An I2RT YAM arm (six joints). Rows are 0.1 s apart.
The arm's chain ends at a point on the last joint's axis. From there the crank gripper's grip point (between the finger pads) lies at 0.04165 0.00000 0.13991 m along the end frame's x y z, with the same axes.
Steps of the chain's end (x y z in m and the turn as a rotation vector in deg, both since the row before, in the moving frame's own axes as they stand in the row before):
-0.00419, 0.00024, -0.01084, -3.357, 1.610, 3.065
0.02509, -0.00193, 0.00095, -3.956, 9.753, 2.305
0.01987, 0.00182, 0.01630, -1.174, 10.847, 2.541
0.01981, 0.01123, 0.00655, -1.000, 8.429, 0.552
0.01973, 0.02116, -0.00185, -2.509, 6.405, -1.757
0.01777, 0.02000, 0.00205, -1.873, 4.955, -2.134
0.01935, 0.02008, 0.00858, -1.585, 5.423, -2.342
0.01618, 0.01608, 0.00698, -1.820, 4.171, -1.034
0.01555, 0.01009, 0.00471, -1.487, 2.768, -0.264
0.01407, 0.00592, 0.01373, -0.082, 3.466, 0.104
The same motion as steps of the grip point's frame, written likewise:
-0.00056, 0.01072, -0.01237, -3.357, 1.610, 3.065
0.04794, 0.00957, -0.00851, -3.956, 9.753, 2.305
0.04534, 0.00701, 0.00592, -1.174, 10.847, 2.541
0.03985, 0.01411, -0.00109, -1.000, 8.429, 0.552
0.03514, 0.02566, -0.00747, -2.509, 6.405, -1.757
0.02975, 0.02273, -0.00212, -1.873, 4.955, -2.134
0.03243, 0.02192, 0.00399, -1.585, 5.423, -2.342
0.02628, 0.01963, 0.00352, -1.820, 4.171, -1.034
0.02227, 0.01349, 0.00249, -1.487, 2.768, -0.264
0.02245, 0.00620, 0.01096, -0.082, 3.466, 0.104

